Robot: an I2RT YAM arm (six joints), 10 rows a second.
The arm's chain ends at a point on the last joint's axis. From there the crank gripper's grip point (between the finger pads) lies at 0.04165 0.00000 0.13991 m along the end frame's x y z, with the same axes.
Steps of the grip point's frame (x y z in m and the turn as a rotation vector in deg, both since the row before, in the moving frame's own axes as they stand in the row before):
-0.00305, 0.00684, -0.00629, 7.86, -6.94, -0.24
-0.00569, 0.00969, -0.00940, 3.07, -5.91, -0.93
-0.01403, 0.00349, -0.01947, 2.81, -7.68, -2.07
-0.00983, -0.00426, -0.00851, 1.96, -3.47, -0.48
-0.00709, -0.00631, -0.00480, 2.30, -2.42, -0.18
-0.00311, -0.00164, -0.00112, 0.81, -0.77, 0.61
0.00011, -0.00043, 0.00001, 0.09, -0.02, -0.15
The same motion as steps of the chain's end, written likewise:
0.01415, 0.02641, -0.00896, 7.86, -6.94, -0.24
0.00900, 0.01784, -0.01272, 3.07, -5.91, -0.93
0.00518, 0.01162, -0.02357, 2.81, -7.68, -2.07
-0.00127, 0.00088, -0.01069, 1.96, -3.47, -0.48
-0.00114, -0.00054, -0.00632, 2.30, -2.42, -0.18
-0.00123, -0.00009, -0.00166, 0.81, -0.77, 0.61
0.00016, -0.00010, 0.00000, 0.09, -0.02, -0.15

